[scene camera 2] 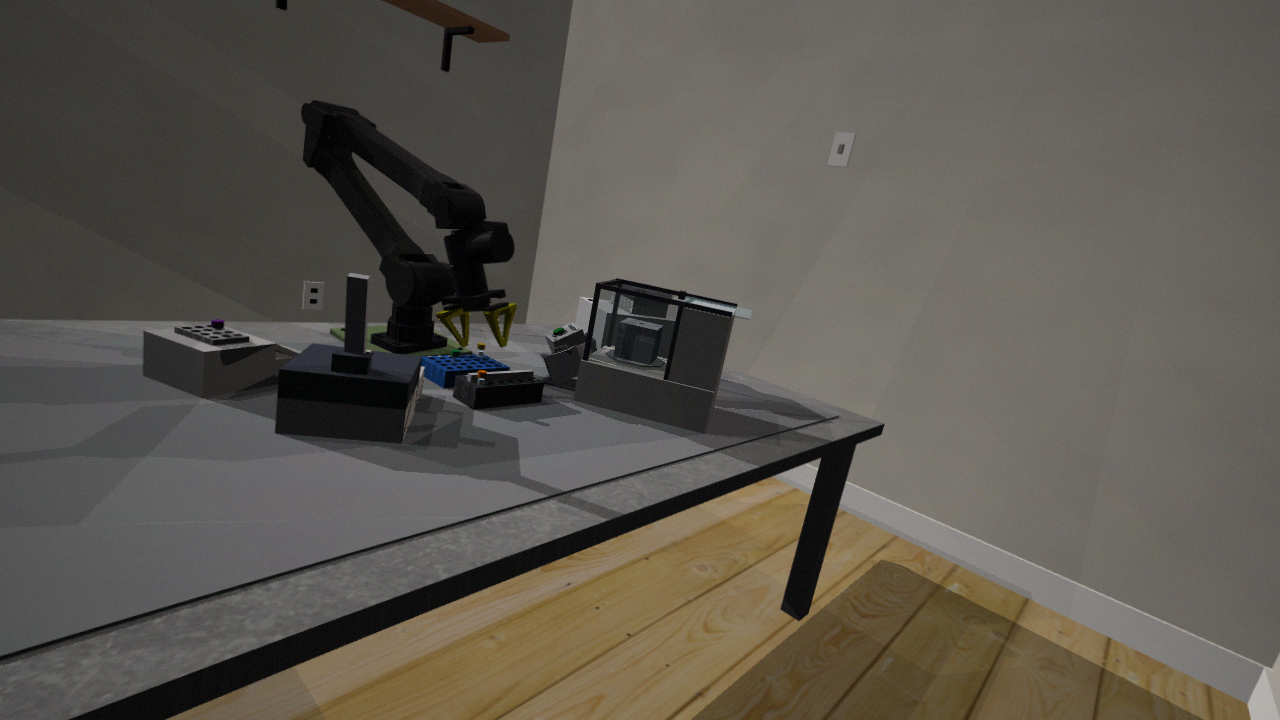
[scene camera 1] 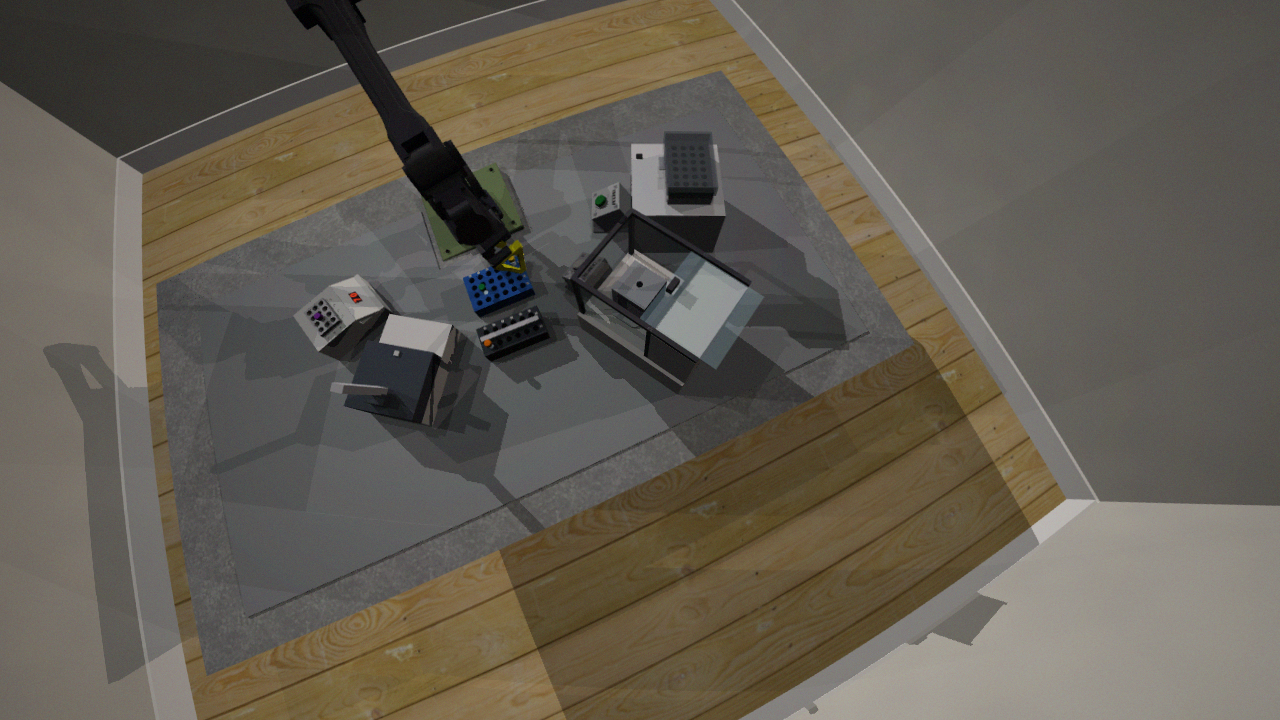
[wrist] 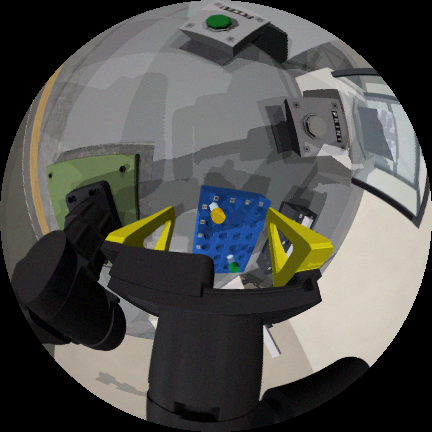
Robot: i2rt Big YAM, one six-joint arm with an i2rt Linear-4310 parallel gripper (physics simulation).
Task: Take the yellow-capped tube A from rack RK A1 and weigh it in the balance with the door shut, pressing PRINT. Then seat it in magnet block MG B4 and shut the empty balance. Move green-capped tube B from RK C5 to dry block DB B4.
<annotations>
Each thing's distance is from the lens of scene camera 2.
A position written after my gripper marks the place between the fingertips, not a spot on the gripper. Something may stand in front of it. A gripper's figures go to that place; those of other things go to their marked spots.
my gripper (scene camera 2: pixel 484 346): 114 cm
glass-box balance (scene camera 2: pixel 650 352): 102 cm
</annotations>
